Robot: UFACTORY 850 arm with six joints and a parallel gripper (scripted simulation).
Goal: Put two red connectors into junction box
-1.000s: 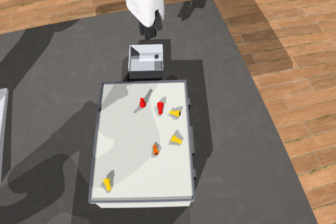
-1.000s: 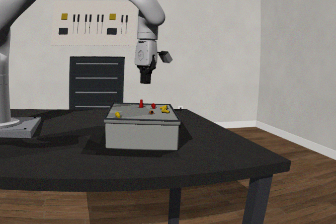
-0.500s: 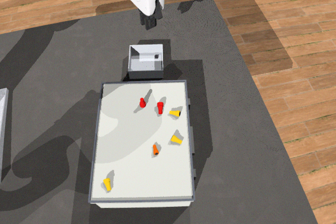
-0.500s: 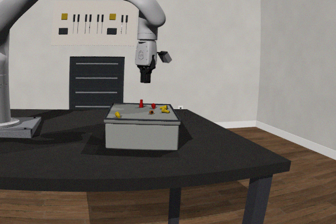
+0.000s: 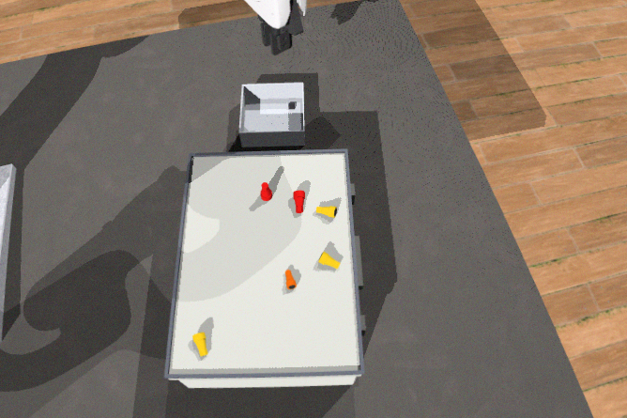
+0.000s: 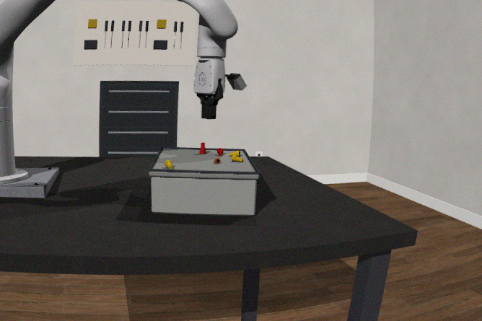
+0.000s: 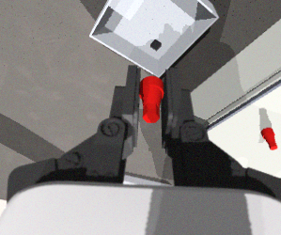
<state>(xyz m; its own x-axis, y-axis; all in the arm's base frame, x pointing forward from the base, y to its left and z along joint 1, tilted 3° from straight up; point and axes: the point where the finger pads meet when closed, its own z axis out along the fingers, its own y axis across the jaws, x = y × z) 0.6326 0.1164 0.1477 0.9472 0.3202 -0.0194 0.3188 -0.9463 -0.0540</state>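
Now: hand 180 mm above the steel junction box, 20 mm past it and 10 mm to the left of it. Also, from my hand: tool case 270 mm to the right, 110 mm below, 90 mm behind; then orange connector 320 mm to the right, 90 mm below, 70 mm behind.
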